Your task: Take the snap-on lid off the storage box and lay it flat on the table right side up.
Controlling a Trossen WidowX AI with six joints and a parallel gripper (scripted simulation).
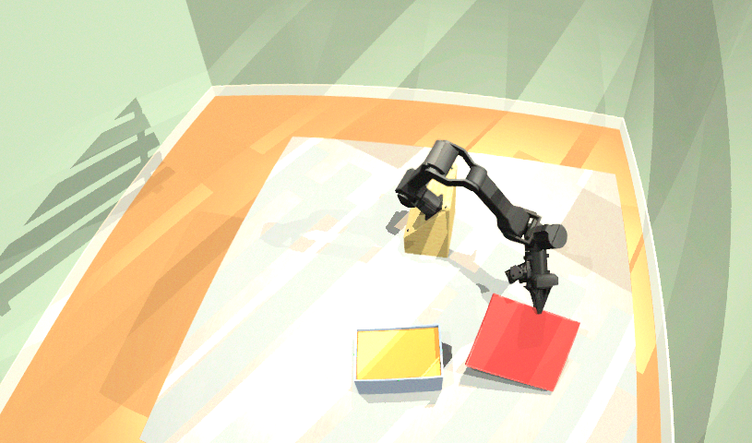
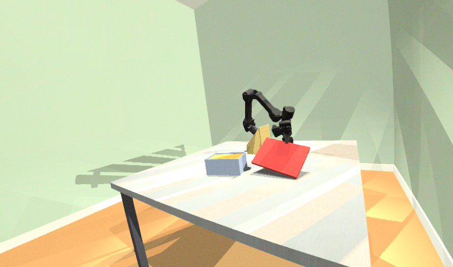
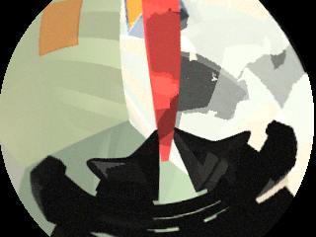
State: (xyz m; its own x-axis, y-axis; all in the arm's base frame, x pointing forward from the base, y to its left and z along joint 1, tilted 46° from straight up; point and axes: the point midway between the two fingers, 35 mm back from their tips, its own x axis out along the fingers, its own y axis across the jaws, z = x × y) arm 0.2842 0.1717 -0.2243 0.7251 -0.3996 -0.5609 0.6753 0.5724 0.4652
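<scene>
The red lid is 70 mm ahead of my gripper tip, 30 mm to the right of it and 40 mm below it. Round my gripper tip: storage box 100 mm ahead, 340 mm to the right, 80 mm below.
</scene>
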